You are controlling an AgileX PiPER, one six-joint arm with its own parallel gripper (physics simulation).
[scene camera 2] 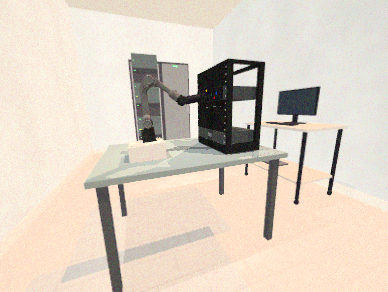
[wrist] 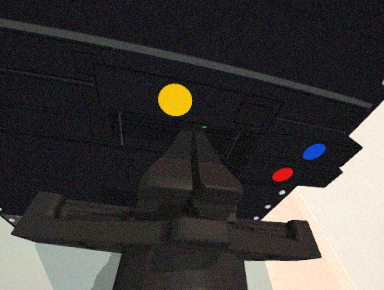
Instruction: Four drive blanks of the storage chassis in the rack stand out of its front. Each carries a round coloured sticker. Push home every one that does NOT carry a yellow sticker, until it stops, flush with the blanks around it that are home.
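A black blank with a yellow sticker [wrist: 175, 100] [scene camera 2: 206, 90] stands out of the chassis front, above the fingertips in the wrist view. A thin piece of a green sticker [wrist: 204, 127] shows just right of the fingertips, below that blank; the rest of it is hidden, and how deep its blank sits is hard to tell. Blanks with a blue sticker [wrist: 314, 151] and a red sticker [wrist: 282, 174] are at the right, and both stand out. My gripper [wrist: 190, 127] [scene camera 2: 200, 98] is shut, with its tips at the green-stickered blank; contact cannot be told.
The black rack [scene camera 2: 259, 105] stands on the table [scene camera 2: 185, 159], with the arm's white base block [scene camera 2: 147, 151] at the left. A grey lip [wrist: 200, 61] runs above the blanks. A side desk [scene camera 2: 320, 126] with a monitor [scene camera 2: 299, 101] stands beyond the rack.
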